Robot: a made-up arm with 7 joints.
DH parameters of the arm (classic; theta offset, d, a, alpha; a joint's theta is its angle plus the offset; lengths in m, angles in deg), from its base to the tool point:
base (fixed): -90 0.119 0 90
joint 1: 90 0.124 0.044 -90
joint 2: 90 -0.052 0.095 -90
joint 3: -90 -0.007 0.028 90
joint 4: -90 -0.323 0.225 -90
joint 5: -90 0.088 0.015 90
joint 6: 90 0.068 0.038 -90
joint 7: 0 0.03 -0.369 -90
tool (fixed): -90 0.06 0 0
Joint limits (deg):
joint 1: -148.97..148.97
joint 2: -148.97..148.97
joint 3: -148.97..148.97
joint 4: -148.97..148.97
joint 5: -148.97..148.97
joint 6: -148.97..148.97
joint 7: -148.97..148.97
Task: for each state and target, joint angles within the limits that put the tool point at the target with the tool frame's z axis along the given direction. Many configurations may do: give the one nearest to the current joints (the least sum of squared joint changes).
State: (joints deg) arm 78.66 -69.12 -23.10 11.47 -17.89 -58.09 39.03
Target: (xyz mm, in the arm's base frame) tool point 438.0 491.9 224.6 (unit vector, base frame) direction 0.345 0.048 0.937
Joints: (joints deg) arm 54.46 -36.10 -19.08 -35.78 -35.94 -51.48 66.62
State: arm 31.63 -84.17 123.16 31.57 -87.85 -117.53 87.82
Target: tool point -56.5 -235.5 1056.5 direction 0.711 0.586 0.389
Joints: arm 40.67 -65.89 91.12 56.24 -119.17 -144.59 94.78
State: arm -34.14 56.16 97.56 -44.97 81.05 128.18 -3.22
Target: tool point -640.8 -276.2 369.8 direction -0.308 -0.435 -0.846
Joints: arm -36.38 10.50 148.97 -79.24 95.14 118.94 -46.20
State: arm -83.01 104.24 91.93 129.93 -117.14 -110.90 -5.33
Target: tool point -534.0 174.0 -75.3 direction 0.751 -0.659 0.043
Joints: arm -120.81 90.82 58.94 141.51 -132.67 -148.97 -16.39
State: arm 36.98 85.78 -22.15 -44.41 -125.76 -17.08 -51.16
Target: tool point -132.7 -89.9 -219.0 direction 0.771 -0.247 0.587
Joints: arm -10.43 115.06 -47.35 -47.90 -87.15 -12.91 -45.86
